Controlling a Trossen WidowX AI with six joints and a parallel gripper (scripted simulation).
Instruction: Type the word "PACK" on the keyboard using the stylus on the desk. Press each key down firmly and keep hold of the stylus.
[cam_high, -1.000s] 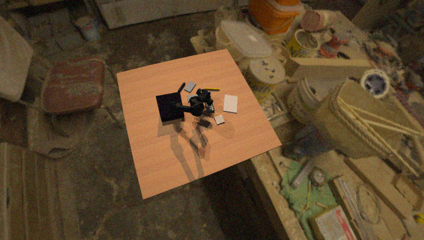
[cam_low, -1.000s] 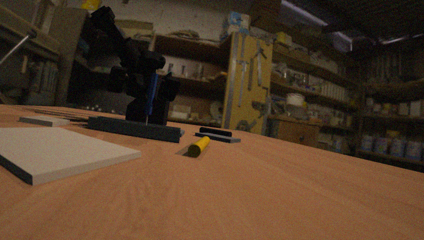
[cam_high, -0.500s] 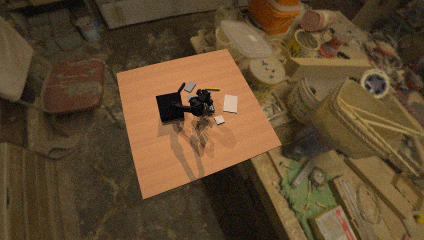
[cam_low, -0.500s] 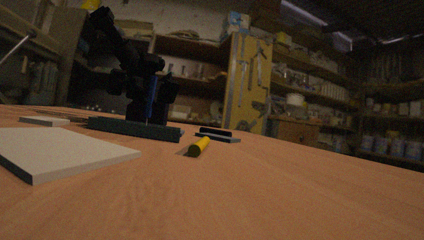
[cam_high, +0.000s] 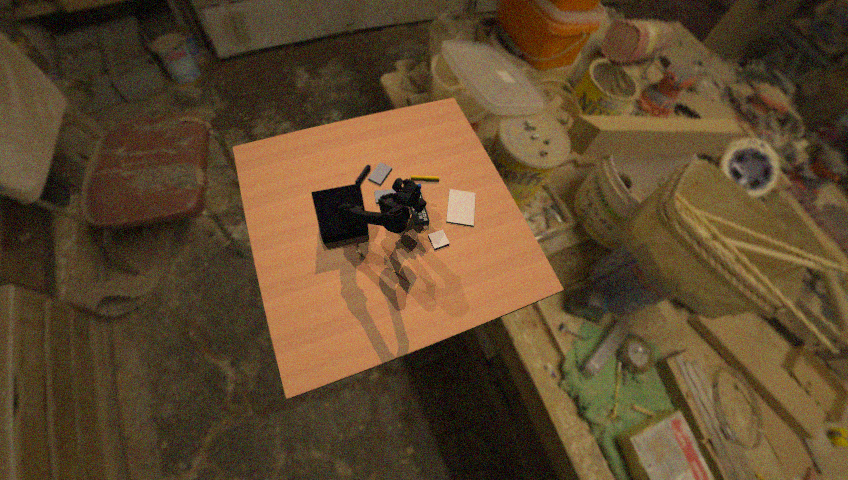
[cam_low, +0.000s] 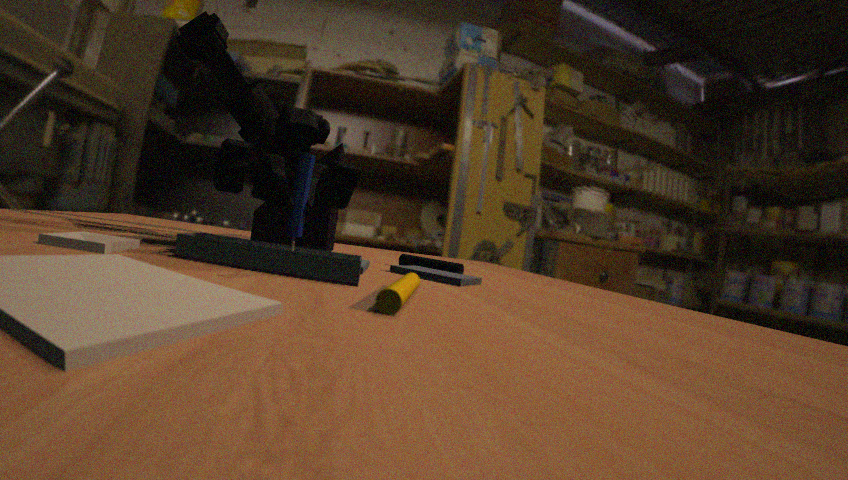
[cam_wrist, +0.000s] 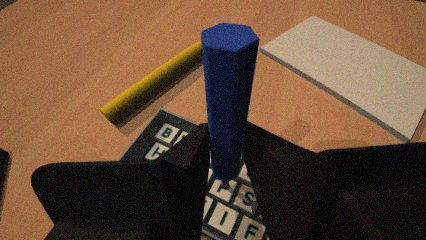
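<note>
Right now the key is 120 mm to the right of my gripper tip, 60 mm below it and 20 mm behind it. The rest, counted from my gripper tip: blue stylus 20 mm below, 10 mm behind; yellow cylinder 100 mm to the left, 80 mm ahead, 60 mm below; white slab 190 mm ahead, 120 mm to the right, 70 mm below.
</note>
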